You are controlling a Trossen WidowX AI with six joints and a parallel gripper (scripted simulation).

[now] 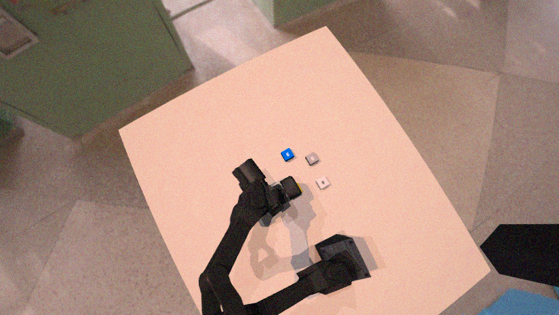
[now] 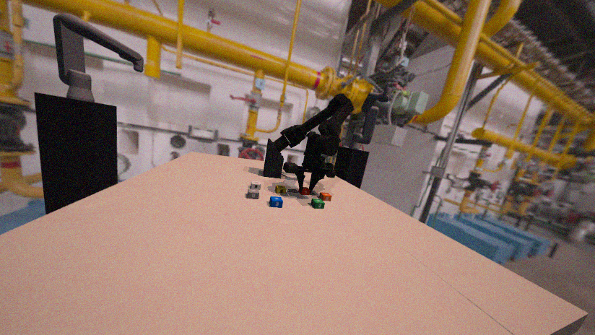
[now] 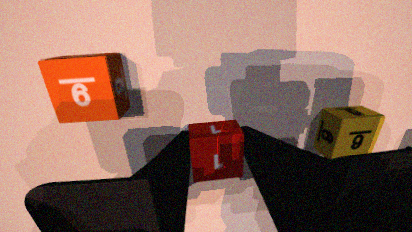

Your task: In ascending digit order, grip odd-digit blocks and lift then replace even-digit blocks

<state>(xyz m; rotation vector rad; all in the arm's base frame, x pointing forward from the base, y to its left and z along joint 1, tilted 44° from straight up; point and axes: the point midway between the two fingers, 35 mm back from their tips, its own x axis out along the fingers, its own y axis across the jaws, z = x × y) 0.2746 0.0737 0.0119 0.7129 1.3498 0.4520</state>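
Now: gripper tip 10 mm past the red block. From my gripper tip the other things lie so: orange block (60 mm to the left, 40 mm ahead); yellow block (90 mm to the right, 20 mm behind); green block (100 mm ahead).
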